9 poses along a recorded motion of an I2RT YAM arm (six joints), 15 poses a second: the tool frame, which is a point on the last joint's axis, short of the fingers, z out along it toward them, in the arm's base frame.
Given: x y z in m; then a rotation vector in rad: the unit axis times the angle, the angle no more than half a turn.
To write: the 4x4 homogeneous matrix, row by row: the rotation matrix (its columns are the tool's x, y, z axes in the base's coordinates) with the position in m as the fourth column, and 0 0 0 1 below. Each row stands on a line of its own. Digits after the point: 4 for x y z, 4 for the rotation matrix.
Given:
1: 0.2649 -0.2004 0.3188 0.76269 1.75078 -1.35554
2: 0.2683 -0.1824 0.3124 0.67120 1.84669 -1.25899
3: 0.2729 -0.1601 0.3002 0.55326 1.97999 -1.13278
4: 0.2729 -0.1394 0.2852 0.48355 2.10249 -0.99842
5: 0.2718 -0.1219 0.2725 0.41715 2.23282 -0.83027
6: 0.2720 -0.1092 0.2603 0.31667 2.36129 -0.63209
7: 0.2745 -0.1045 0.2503 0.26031 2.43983 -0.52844
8: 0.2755 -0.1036 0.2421 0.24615 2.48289 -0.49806
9: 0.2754 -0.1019 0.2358 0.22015 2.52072 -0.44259
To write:
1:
-0.5169 0.8283 0.2163 0.2649
-0.0020 0.2515 -0.9679 -0.2004
-0.8560 -0.5007 -0.1284 0.3188
0 0 0 1

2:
-0.5511 0.7749 0.3097 0.2683
-0.0051 0.3679 -0.9298 -0.1824
-0.8344 -0.5140 -0.1988 0.3124
0 0 0 1

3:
-0.6063 0.6824 0.4083 0.2729
-0.0061 0.5094 -0.8605 -0.1601
-0.7952 -0.5242 -0.3047 0.3002
0 0 0 1

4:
-0.6506 0.6004 0.4650 0.2729
0.0191 0.6250 -0.7804 -0.1394
-0.7592 -0.4988 -0.4181 0.2852
0 0 0 1

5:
-0.6977 0.5058 0.5073 0.2718
0.0515 0.7417 -0.6687 -0.1219
-0.7146 -0.4404 -0.5435 0.2725
0 0 0 1

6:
-0.7502 0.3796 0.5413 0.2720
0.0584 0.8536 -0.5176 -0.1092
-0.6586 -0.3567 -0.6626 0.2603
0 0 0 1

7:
-0.7876 0.3065 0.5345 0.2745
0.0579 0.9005 -0.4311 -0.1045
-0.6134 -0.3086 -0.7269 0.2503
0 0 0 1

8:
-0.8098 0.2826 0.5142 0.2755
0.0624 0.9129 -0.4034 -0.1036
-0.5834 -0.2946 -0.7568 0.2421
0 0 0 1

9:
-0.8268 0.2482 0.5047 0.2754
0.0614 0.9318 -0.3576 -0.1019
-0.5591 -0.2647 -0.7857 0.2358
0 0 0 1

